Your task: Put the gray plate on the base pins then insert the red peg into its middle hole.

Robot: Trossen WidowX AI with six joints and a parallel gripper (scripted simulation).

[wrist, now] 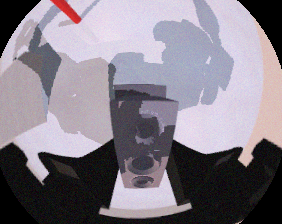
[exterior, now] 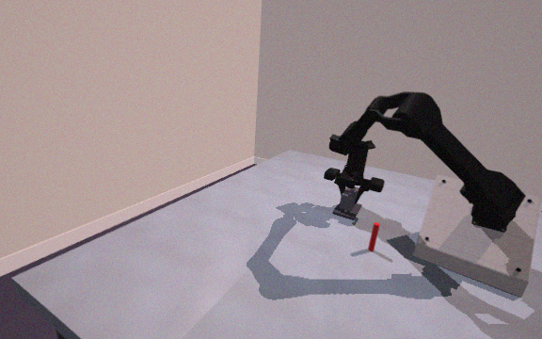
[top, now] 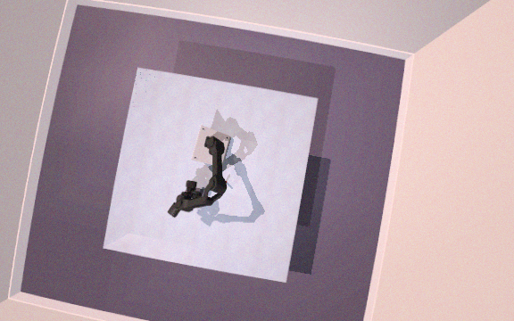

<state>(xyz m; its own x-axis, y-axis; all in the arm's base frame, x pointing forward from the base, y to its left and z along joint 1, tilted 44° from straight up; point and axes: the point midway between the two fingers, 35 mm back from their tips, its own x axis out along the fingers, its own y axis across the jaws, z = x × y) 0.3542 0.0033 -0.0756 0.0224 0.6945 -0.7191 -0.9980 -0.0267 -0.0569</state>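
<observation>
Right now my gripper tip is 190 mm to the right of the red peg, 120 mm past it and 10 mm below it. The rest, counted from my gripper tip: gray plate 30 mm above.
</observation>
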